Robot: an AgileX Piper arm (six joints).
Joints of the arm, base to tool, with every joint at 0 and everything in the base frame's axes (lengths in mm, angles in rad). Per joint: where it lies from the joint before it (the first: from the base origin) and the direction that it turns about. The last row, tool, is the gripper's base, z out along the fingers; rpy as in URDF.
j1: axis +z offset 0 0 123
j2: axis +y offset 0 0 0
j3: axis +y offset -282.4 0 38.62
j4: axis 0.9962 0 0.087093 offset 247.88 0 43.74
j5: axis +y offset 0 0 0
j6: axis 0.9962 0 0.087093 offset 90.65 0 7.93
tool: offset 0 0 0 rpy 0 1.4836 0
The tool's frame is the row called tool.
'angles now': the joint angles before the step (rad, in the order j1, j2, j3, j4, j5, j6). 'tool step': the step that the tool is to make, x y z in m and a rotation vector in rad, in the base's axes. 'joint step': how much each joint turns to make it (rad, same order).
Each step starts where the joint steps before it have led.
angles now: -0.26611 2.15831 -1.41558 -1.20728 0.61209 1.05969
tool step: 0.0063 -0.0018 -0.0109 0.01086 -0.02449 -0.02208
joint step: -0.00010 0.04050 -0.02509 -0.02524 -0.00595 0.06352
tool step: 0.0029 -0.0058 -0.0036 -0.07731 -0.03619 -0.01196
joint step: -0.00131 0.02455 -0.00182 -0.16705 0.02809 0.15135
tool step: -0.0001 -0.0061 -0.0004 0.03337 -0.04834 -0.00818
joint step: -0.01938 -0.00009 0.00015 -0.01617 -0.04318 0.05361
